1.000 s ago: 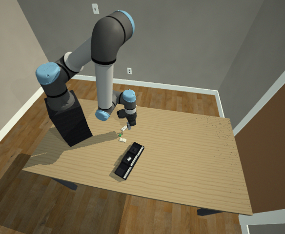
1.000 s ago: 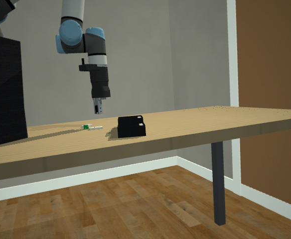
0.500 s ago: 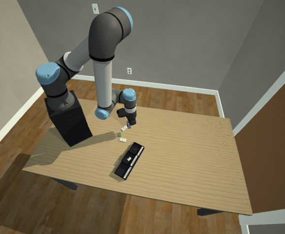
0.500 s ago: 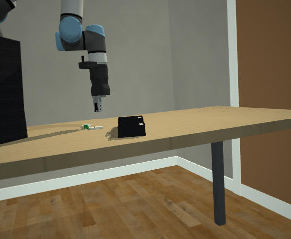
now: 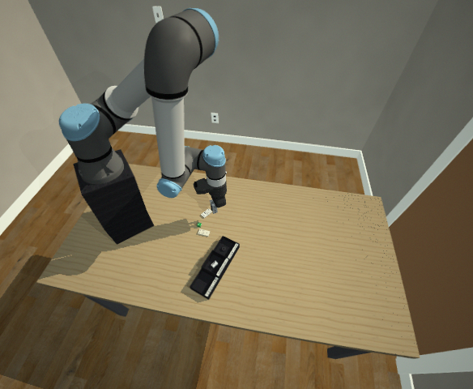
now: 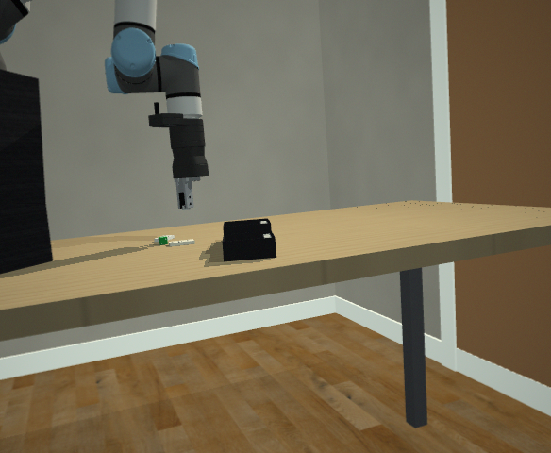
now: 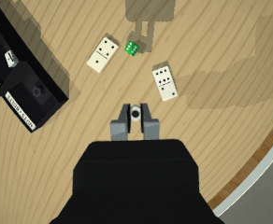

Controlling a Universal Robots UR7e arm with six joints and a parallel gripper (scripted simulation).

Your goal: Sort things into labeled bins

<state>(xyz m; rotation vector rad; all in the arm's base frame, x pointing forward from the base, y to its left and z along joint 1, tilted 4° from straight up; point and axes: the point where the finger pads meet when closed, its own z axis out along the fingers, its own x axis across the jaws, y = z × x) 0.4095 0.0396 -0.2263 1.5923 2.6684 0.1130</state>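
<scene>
The black piece lies 16 cm to the right of my hand, 7 cm below it and 6 cm ahead of it. Round my hand: metal nut 2 cm below; then green die 8 cm below, 7 cm behind, 4 cm to the right; then white rectangular piece 8 cm below, 5 cm behind, 3 cm to the left.
</scene>
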